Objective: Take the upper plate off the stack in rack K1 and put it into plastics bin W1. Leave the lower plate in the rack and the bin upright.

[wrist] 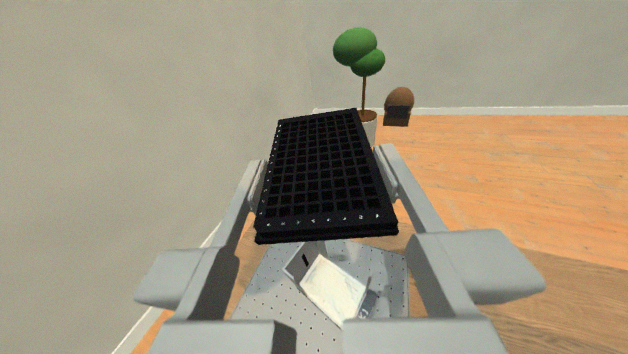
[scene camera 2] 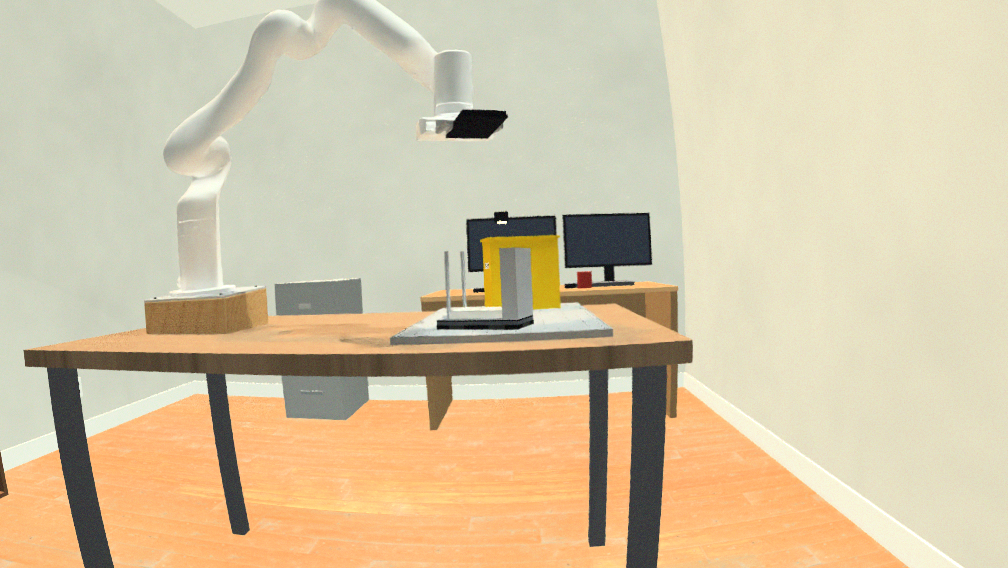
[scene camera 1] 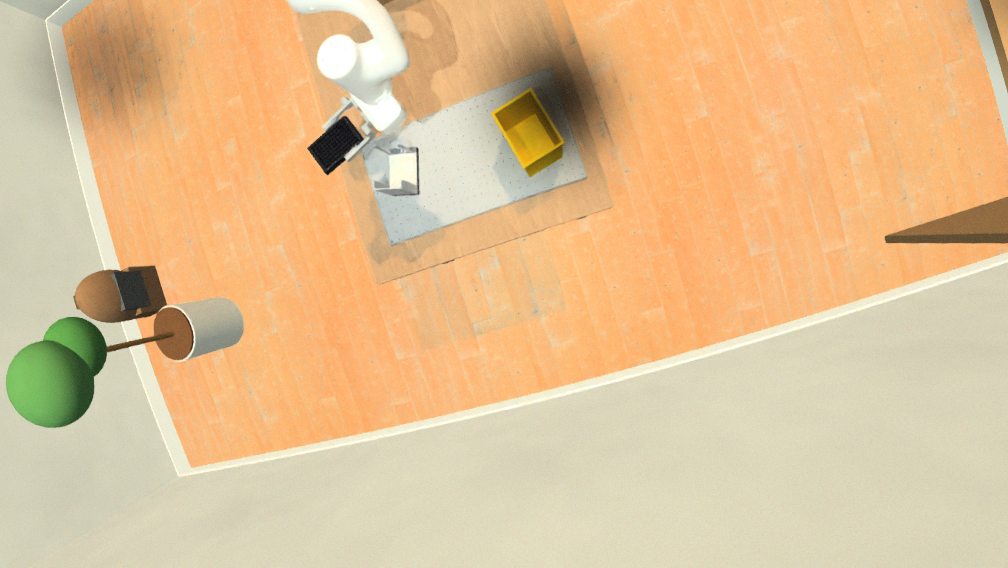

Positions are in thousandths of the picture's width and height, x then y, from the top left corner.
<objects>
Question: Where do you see a black plate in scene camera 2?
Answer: At 476, 219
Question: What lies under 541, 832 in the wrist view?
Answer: A white plate.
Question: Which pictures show the yellow bin W1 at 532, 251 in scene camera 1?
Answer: Scene camera 2 and scene camera 1 only.
</objects>
